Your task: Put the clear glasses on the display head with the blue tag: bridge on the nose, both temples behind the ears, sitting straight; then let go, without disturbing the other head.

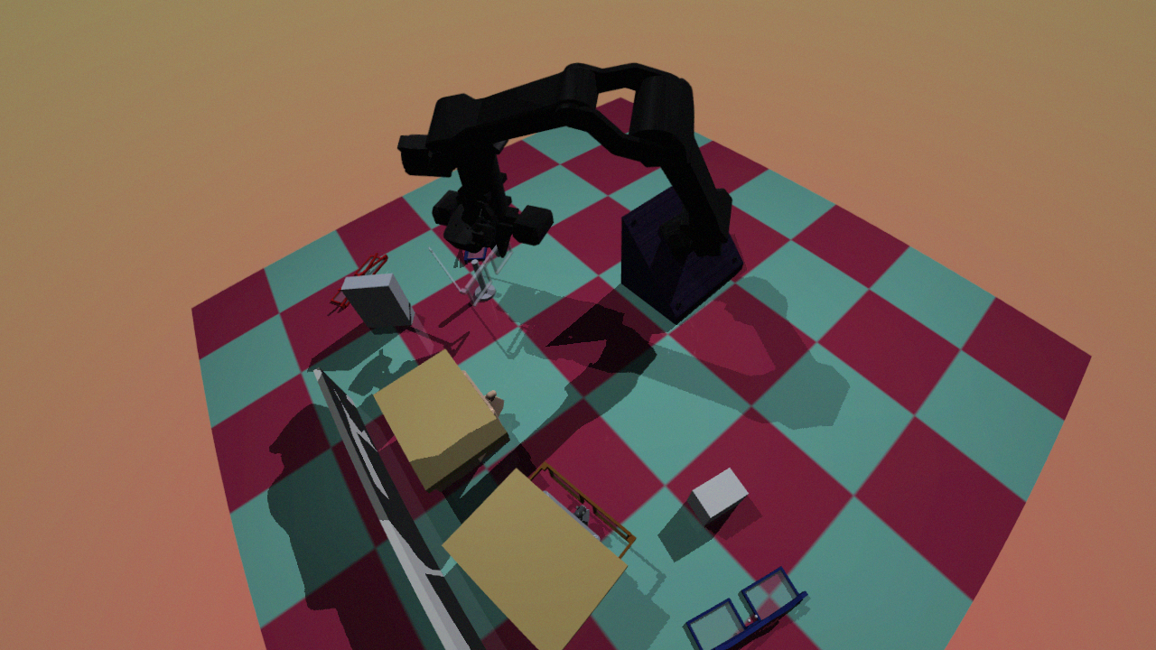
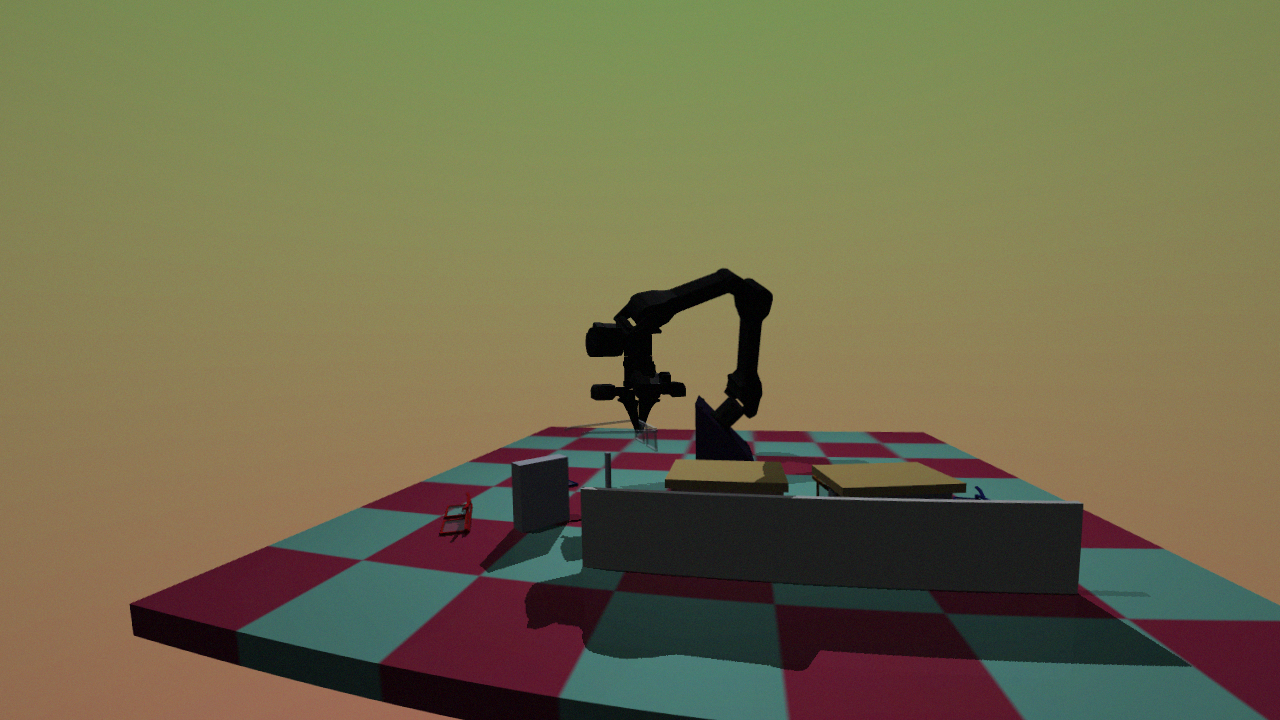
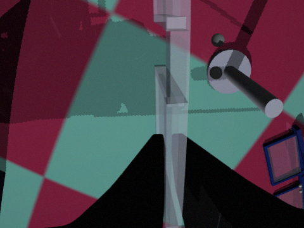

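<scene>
My gripper tip is 10 cm above the stand, 6 cm to the left of it and 3 cm short of it. From my gripper tip the other things lie so: long grey wall (34 cm ahead, 29 cm to the left, 7 cm below); then grey block (21 cm ahead, 13 cm to the right, 6 cm below); then skin-coloured display head (20 cm ahead, 18 cm to the left, 6 cm below).
</scene>
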